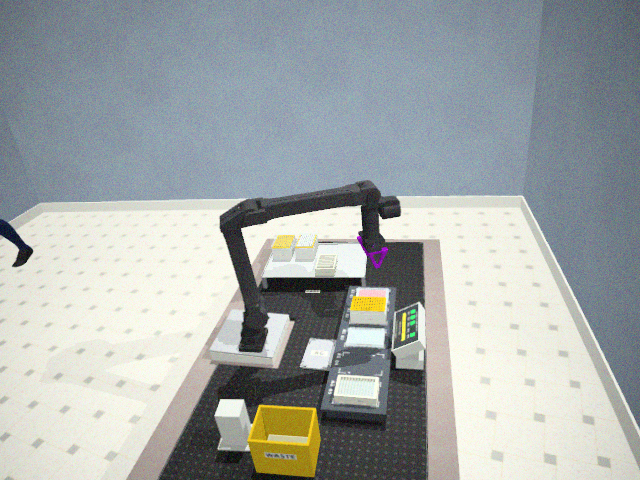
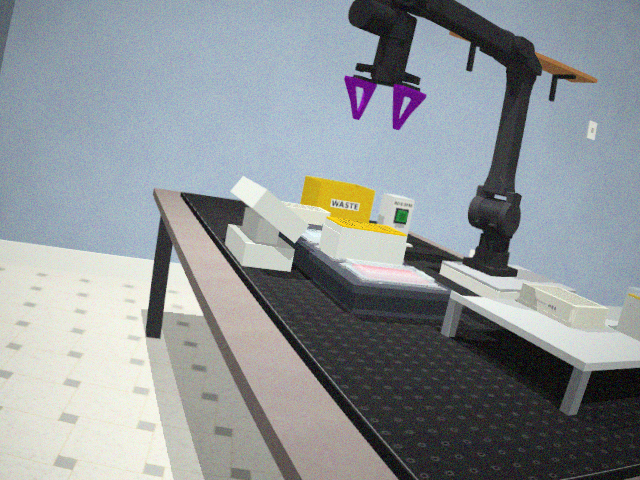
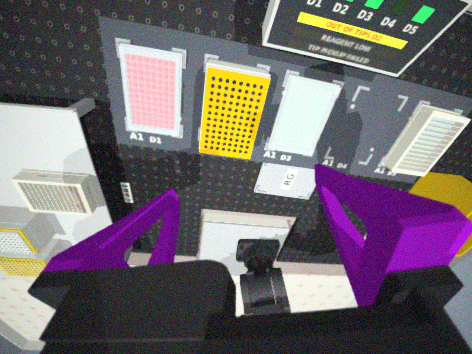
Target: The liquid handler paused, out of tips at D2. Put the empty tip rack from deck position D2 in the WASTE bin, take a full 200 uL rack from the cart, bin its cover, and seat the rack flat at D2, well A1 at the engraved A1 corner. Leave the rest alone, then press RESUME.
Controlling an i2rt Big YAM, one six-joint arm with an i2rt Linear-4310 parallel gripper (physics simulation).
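Where they show: gripper, fingertip midpoint: [image 1: 372,261] [image 2: 375,124] [image 3: 242,184]; arm's base, origin of the base link: [image 1: 253,340] [image 2: 489,270] [image 3: 257,248].
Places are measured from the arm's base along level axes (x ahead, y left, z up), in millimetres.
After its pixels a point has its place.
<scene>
My gripper [image 1: 376,263] {x 439, y 116, z 256 mm} [image 2: 376,124] {x 439, y 116, z 256 mm} [image 3: 242,184] {x 439, y 116, z 256 mm} is open and empty, high above the deck [image 1: 356,411] {x 390, y -322, z 18 mm}. The yellow-topped tip rack [image 1: 368,304] {x 417, y 114, z 75 mm} [image 2: 364,242] {x 437, y 158, z 55 mm} [image 3: 233,112] {x 427, y 115, z 78 mm} sits at D2, its holes dark. On the white cart [image 1: 281,268] {x 22, y 442, z 30 mm} [image 2: 547,338] {x 367, y 551, z 30 mm} [image 3: 50,130] {x 355, y 419, z 30 mm} stand a yellow-topped rack [image 1: 283,249] {x 24, y 519, z 84 mm} [image 3: 22,267] {x 36, y 571, z 101 mm}, a rack with white dots and a yellow rim [image 1: 306,248] {x 131, y 517, z 87 mm} [image 3: 15,243] {x 130, y 538, z 101 mm}, and a low beige rack [image 1: 326,264] {x 229, y 426, z 57 mm} [image 2: 563,307] {x 269, y 481, z 53 mm} [image 3: 55,192] {x 235, y 442, z 54 mm}. The WASTE bin [image 1: 307,457] {x 276, y -506, z 56 mm} [image 2: 338,192] {x 234, y -387, z 84 mm} [image 3: 445,190] {x 283, y -387, z 39 mm} is yellow. The green button [image 2: 400,215] {x 50, y -356, z 53 mm} is on a white box [image 1: 232,423] {x 55, y -423, z 72 mm}.
A pink plate [image 1: 372,292] {x 428, y 250, z 32 mm} [image 3: 152,92] {x 431, y 238, z 29 mm} is at D1, a pale plate [image 1: 365,337] {x 407, y -16, z 32 mm} [image 3: 305,115] {x 417, y -9, z 31 mm} at D3, a beige rack [image 1: 356,390] {x 388, y -264, z 41 mm} [image 3: 427,140] {x 398, y -251, z 42 mm} at D5. The RG plate [image 1: 312,360] {x 224, y -75, z -22 mm} [image 3: 272,182] {x 233, y -1, z -22 mm} lies beside the deck. The tilted screen [image 1: 408,328] {x 552, y -41, z 92 mm} [image 3: 325,42] {x 523, y 10, z 70 mm} reads OUT OF TIPS D2.
</scene>
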